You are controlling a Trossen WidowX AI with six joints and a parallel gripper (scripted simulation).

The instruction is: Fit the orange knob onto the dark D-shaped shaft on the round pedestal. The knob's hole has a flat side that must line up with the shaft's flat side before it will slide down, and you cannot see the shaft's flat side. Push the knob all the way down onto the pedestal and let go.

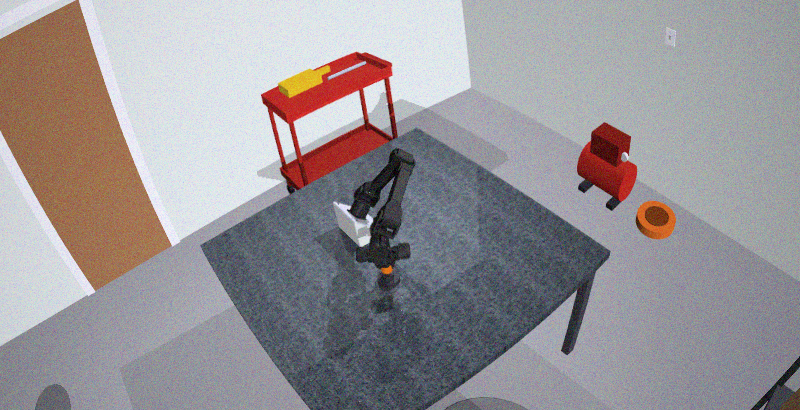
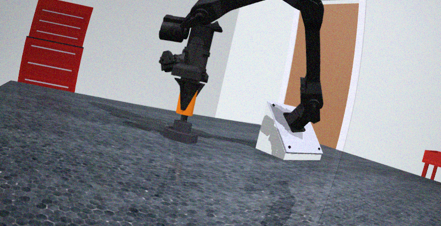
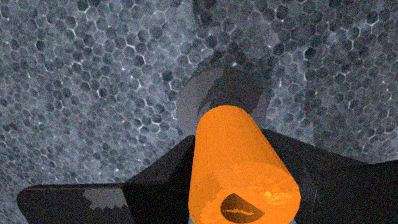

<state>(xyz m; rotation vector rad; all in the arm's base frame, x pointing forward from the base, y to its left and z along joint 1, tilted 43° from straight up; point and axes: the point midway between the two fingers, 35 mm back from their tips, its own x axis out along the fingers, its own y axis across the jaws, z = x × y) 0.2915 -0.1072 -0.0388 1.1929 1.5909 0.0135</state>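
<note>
My gripper tip is now 20 mm below the orange knob. Also, from my gripper tip: pedestal (40 mm below).
</note>
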